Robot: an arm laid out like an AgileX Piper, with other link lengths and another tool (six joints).
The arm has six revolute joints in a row. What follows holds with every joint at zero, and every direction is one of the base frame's.
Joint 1 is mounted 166.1 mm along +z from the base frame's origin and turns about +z.
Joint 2 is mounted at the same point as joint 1 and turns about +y.
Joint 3 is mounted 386.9 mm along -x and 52.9 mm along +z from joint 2 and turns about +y.
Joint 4 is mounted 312.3 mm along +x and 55.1 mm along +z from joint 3 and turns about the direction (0.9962, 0, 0.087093).
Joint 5 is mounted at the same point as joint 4 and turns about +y.
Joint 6 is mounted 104.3 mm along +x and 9.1 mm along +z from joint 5 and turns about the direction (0.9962, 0, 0.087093).
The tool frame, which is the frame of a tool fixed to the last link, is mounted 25.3 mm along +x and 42 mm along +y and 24.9 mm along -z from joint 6; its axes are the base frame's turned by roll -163.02, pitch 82.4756 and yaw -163.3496 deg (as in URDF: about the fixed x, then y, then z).
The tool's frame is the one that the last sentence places.
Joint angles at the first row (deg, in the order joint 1, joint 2, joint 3, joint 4, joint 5, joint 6):
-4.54, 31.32, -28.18, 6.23, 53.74, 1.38
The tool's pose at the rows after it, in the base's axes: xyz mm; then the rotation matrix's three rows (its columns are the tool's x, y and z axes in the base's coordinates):
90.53, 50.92, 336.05; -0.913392, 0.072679, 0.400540; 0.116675, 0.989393, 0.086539; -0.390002, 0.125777, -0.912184
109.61, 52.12, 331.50; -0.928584, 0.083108, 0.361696; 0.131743, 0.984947, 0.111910; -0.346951, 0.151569, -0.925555
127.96, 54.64, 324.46; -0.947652, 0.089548, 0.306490; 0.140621, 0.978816, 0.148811; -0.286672, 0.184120, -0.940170
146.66, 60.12, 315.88; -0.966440, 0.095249, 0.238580; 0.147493, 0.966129, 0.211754; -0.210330, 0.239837, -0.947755
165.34, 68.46, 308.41; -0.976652, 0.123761, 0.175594; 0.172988, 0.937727, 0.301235; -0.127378, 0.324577, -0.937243
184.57, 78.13, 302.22; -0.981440, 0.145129, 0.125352; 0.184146, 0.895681, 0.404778; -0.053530, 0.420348, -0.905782
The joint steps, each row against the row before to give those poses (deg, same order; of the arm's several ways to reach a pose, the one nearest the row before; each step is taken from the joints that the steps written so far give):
-0.01, 4.35, 0.01, 1.48, -1.53, -0.01
0.00, 4.85, -0.01, 1.68, -2.26, -0.26
0.01, 5.26, 0.00, 2.58, -1.60, -1.11
0.00, 5.85, 0.00, 4.65, -1.17, -2.37
0.00, 5.75, 0.00, 6.73, -0.78, -2.43
0.00, 5.80, -0.14, 8.76, -0.50, -4.67

